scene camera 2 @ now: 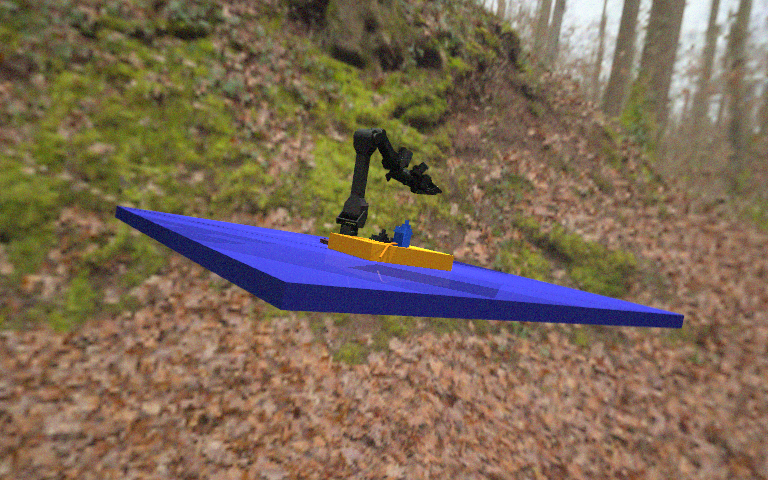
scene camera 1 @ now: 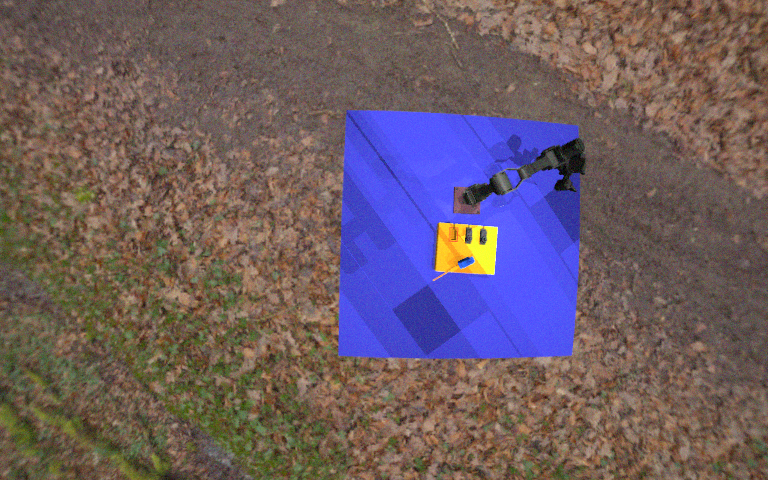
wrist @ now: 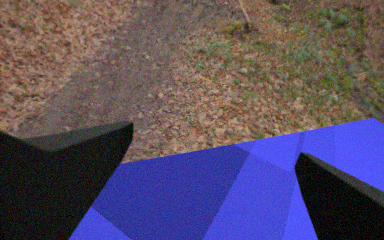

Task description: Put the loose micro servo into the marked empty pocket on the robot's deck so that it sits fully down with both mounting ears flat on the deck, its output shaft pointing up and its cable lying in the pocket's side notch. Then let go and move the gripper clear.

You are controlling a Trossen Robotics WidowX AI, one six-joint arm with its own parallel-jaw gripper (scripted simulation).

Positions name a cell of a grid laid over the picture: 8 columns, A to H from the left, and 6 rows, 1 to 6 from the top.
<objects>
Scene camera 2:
my gripper: E3
orange deck: D4
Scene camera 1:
orange deck: E4
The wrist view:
my gripper: E4
</objects>
